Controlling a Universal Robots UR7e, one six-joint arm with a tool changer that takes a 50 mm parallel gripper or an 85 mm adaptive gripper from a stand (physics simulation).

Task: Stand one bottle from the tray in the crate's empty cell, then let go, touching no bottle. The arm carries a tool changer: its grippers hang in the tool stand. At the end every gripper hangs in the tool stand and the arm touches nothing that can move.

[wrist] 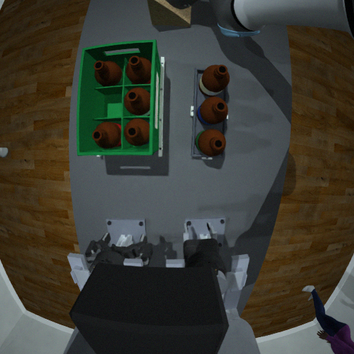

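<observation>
The green crate [156, 65] stands at the left with several brown bottles in its two columns of three cells. The left column's middle cell [112, 110] is empty. The grey tray [194, 90] at the crate's right holds three upright brown bottles: a cream-banded one [216, 80] at the back, a blue-banded one [213, 110] in the middle and a green-banded one [211, 142] in front. Near the bottom, the adaptive gripper [124, 239] and the parallel gripper [199, 229] hang in the tool stand [240, 265], open and empty. No fingers show on the wrist.
The wrist's black block [150, 300] covers the bottom middle and part of the stand. A wooden block [170, 15] stands at the back, with the white arm [295, 14] at upper right. A person [336, 337] shows at lower right.
</observation>
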